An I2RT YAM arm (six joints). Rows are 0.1 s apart.
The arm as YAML. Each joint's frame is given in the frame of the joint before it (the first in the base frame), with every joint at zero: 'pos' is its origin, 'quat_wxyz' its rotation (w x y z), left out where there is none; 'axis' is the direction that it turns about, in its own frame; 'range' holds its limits. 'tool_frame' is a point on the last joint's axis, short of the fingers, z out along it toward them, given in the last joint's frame.
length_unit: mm
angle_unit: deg
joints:
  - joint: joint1
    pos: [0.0, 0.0, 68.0]
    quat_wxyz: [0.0, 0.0, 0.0, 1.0]
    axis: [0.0, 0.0, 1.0]
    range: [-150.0, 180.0]
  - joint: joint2
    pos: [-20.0, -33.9, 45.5]
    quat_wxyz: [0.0, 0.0, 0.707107, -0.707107]
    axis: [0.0, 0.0, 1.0]
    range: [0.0, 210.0]
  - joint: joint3
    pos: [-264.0, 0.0, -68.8]
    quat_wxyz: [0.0, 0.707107, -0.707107, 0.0]
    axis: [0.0, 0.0, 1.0]
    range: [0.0, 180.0]
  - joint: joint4
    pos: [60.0, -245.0, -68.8]
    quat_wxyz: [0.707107, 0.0, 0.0, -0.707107]
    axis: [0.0, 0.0, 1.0]
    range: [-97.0, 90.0]
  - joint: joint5
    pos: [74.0, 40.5, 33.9]
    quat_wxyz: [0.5, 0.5, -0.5, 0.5]
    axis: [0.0, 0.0, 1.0]
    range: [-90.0, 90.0]
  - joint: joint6
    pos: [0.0, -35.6, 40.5]
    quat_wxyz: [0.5, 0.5, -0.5, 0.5]
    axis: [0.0, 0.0, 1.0]
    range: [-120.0, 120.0]
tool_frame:
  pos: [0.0, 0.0, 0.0]
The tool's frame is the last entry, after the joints.
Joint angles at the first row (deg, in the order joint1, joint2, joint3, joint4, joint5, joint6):
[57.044, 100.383, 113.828, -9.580, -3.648, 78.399]
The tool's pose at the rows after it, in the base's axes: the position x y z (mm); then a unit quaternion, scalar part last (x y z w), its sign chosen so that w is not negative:
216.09, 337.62, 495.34, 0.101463, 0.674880, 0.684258, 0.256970
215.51, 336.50, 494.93, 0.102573, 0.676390, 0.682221, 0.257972
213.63, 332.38, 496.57, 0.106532, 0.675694, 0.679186, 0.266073
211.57, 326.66, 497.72, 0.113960, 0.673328, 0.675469, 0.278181
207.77, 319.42, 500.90, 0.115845, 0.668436, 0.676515, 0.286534
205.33, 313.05, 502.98, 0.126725, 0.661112, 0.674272, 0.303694
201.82, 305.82, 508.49, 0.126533, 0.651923, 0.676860, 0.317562
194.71, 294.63, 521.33, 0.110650, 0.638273, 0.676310, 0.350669
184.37, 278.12, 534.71, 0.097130, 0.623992, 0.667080, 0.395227
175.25, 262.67, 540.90, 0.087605, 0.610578, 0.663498, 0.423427
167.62, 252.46, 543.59, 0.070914, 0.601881, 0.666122, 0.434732
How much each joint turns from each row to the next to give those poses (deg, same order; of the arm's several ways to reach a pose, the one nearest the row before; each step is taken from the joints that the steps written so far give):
[-0.004, -0.165, -0.372, 0.278, -0.169, -0.170]
[0.001, -0.303, -0.343, -0.223, 0.202, -0.087]
[-0.006, -0.887, -0.644, -0.232, 1.008, -0.407]
[-0.060, -1.308, -1.325, 0.192, 1.574, -0.443]
[-0.044, -1.655, -1.420, 0.468, 0.752, -0.392]
[0.000, -1.430, -1.454, 0.844, 2.301, -0.486]
[-0.065, -1.392, -0.775, 0.785, 0.944, -0.917]
[0.092, -1.787, 0.240, 0.464, 1.181, -3.745]
[0.194, -2.864, -0.543, 0.159, 2.362, -4.901]
[-0.005, -3.268, -2.482, 1.415, 1.121, -3.120]
[0.069, -2.483, -2.212, 1.277, -0.817, -2.025]

